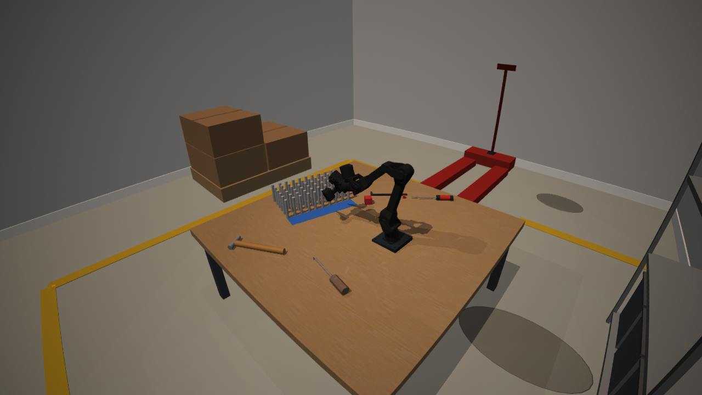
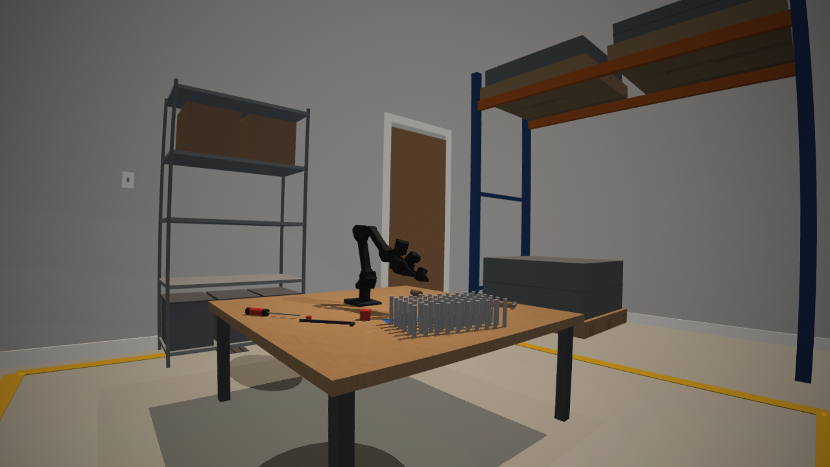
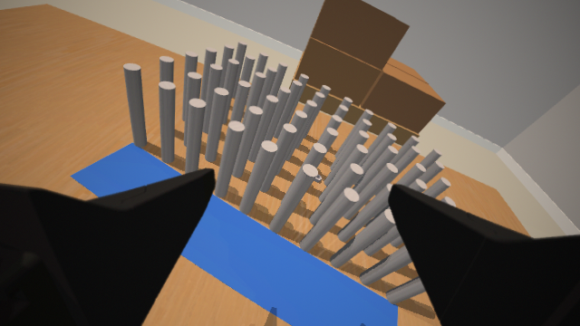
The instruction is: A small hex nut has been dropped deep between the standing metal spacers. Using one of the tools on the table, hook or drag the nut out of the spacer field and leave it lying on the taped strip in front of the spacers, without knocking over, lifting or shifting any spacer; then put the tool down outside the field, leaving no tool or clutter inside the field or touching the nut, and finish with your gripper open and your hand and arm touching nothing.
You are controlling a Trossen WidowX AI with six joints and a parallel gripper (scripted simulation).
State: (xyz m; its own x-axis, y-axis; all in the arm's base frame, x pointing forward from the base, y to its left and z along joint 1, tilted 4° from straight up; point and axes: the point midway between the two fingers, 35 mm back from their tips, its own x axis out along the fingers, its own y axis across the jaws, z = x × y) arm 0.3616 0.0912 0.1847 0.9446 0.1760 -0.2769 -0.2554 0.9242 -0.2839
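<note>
My gripper tip is 410 mm past the hook tool, 270 mm to the right of it and 150 mm above it. The rest, counted from my gripper tip: red cube (240 mm to the right, 150 mm below, 40 mm behind); then blue taped strip (170 mm below, 40 mm ahead, 20 mm to the left); then hex nut (200 mm ahead, 160 mm below, 30 mm to the right).
</note>
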